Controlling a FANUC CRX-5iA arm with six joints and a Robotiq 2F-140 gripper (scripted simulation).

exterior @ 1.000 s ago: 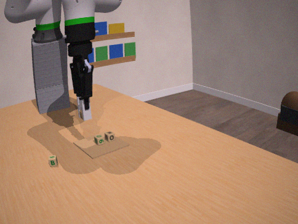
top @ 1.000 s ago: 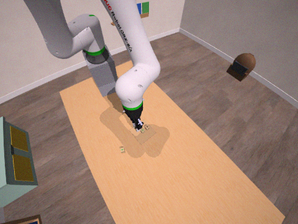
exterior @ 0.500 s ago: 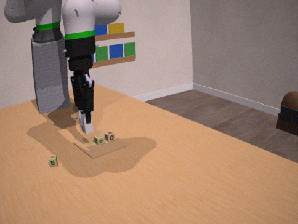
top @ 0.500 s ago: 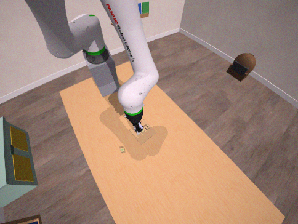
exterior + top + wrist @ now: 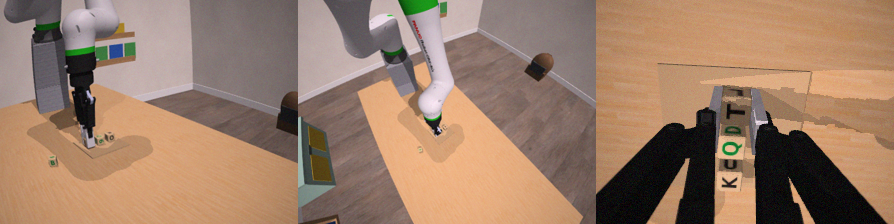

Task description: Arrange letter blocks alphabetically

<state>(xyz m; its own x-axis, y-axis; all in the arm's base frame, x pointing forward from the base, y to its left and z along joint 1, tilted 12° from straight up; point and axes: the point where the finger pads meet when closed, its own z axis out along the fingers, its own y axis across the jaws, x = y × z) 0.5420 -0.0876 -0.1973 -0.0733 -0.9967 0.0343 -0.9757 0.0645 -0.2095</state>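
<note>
The thin tan mat is 4 cm to the left of my hand and 4 cm below it.
</note>
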